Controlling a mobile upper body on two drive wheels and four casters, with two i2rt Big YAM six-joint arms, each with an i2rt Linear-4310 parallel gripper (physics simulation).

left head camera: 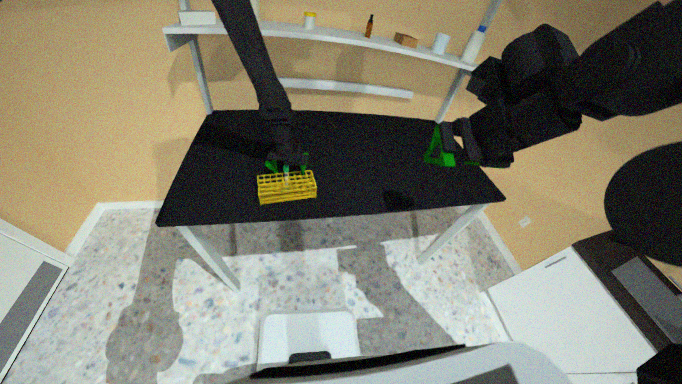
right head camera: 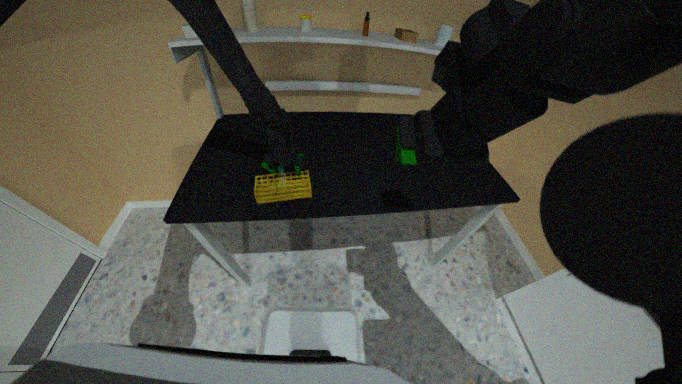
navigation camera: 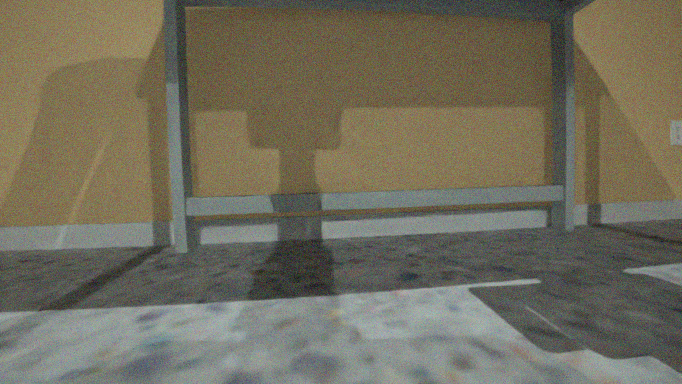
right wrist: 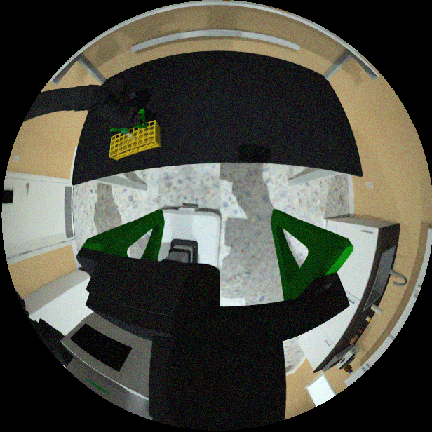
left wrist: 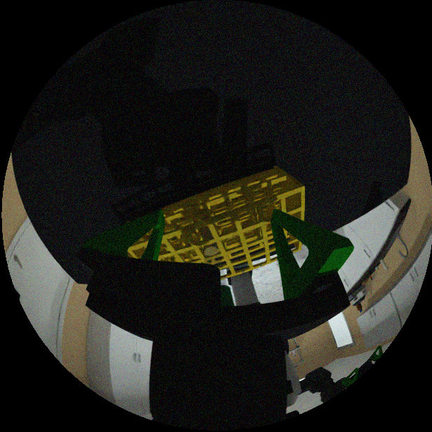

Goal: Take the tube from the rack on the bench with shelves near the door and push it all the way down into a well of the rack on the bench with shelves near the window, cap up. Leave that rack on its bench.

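Frame: origin at the left arm's base, x ahead, y left, z up, level; metres.
Where they show: left gripper, fingertip midpoint: (left head camera: 290, 174) (right head camera: 287, 174); right gripper, fingertip midpoint: (left head camera: 446, 159) (right head camera: 421, 157).
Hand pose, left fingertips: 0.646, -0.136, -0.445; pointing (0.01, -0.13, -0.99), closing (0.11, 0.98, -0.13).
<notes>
After its pixels a point has its place, as x, y, z.
A yellow tube rack (left head camera: 286, 187) @(0.599, -0.125, -0.467) stands on the black bench (left head camera: 333, 162) @(0.785, -0.312, -0.496), left of the middle near the front edge. A clear tube with a green cap (left head camera: 285, 173) @(0.603, -0.123, -0.403) stands upright in a well of it. My left gripper (left head camera: 287, 166) @(0.646, -0.136, -0.445) is open and points down over the rack, with one green finger on each side of the tube's top. In the left wrist view the rack (left wrist: 225, 225) fills the gap between the open fingers (left wrist: 217, 219). My right gripper (left head camera: 445, 152) @(0.366, -0.446, -0.121) is open and empty, held above the bench's right end. The rack also shows in the right wrist view (right wrist: 135, 139).
Two white shelves (left head camera: 333, 36) @(0.974, -0.261, -0.039) rise behind the bench; the upper one holds small bottles, a jar and a box. White cabinets (left head camera: 563, 310) @(0.046, -1.615, -0.812) stand at the right and at the far left. The bench legs and a crossbar (navigation camera: 371, 198) @(1.198, -0.316, -1.254) stand ahead at floor level.
</notes>
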